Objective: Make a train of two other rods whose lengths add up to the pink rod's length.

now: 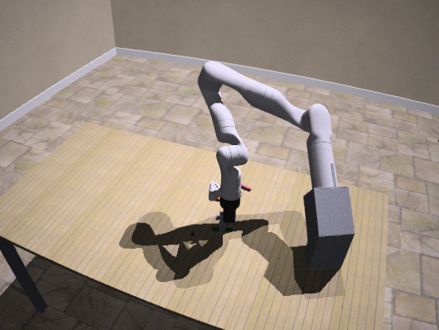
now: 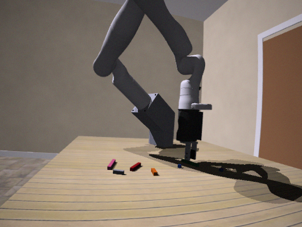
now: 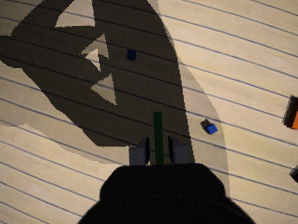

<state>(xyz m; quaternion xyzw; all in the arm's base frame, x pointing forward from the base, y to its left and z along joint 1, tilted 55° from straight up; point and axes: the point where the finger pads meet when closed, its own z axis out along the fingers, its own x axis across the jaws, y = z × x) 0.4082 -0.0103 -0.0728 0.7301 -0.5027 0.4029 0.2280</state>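
Right now my hand is 30 mm above the green rod. The rest, counted from my hand: grey rod 270 mm to the right, 40 mm ahead, 30 mm below; then orange rod 170 mm to the right, 60 mm ahead, 30 mm below; then red rod 210 mm to the right, 30 mm below.
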